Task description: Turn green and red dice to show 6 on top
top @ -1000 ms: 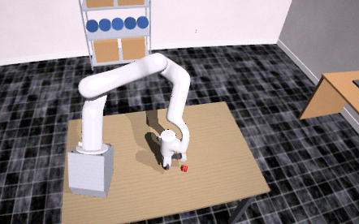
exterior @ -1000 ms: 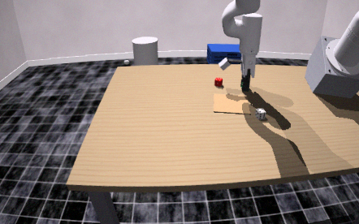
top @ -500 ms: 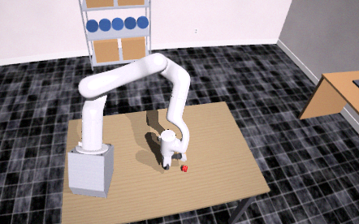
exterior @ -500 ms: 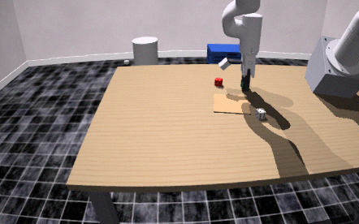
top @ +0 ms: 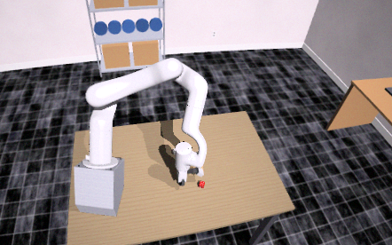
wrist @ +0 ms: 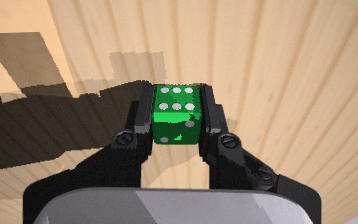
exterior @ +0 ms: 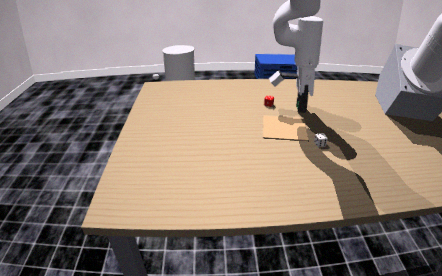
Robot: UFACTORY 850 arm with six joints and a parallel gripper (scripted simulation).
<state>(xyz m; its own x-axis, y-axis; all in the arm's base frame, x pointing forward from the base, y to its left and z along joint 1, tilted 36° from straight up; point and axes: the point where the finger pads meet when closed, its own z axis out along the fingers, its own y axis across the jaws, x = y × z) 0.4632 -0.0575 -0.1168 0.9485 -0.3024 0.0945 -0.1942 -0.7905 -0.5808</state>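
Now: hand 11 cm short of the red die, 6 cm to the left of it and 1 cm above it. The rest, counted from my hand: tan mat (12 cm to the left, 10 cm ahead, 2 cm below); green die (1 cm below); white die (23 cm to the left, 2 cm ahead, 1 cm below).
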